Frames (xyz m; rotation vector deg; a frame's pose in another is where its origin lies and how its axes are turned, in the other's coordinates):
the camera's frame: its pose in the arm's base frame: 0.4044 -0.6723 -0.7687 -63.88 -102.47 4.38
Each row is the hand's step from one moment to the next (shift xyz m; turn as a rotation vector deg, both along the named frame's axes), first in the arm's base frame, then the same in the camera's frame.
Working: the arm's base frame: its pose in the camera's frame: 1.0506 -0.2596 0.1877 63.88 102.47 -4.38

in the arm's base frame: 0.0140 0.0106 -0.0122 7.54 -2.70 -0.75
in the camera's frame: -0.0023 0.0213 -0.0001 -3.12 3.70 -6.43
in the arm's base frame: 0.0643 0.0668 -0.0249 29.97 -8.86 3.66
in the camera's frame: 0.0242 0.0925 -0.0088 -6.41 12.46 -28.17
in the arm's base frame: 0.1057 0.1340 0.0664 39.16 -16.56 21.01
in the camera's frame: 0.1320 0.1122 -0.0593 -0.57 5.29 -47.13
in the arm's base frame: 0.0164 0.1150 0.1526 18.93 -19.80 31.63
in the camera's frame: 0.1868 0.0004 -0.0435 6.37 -14.97 -38.55
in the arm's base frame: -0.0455 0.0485 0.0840 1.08 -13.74 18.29
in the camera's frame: 0.0972 -0.0436 0.0113 2.95 -16.36 -15.75
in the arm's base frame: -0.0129 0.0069 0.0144 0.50 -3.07 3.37
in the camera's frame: 0.0161 -0.0116 0.0052 0.13 -3.13 -3.35
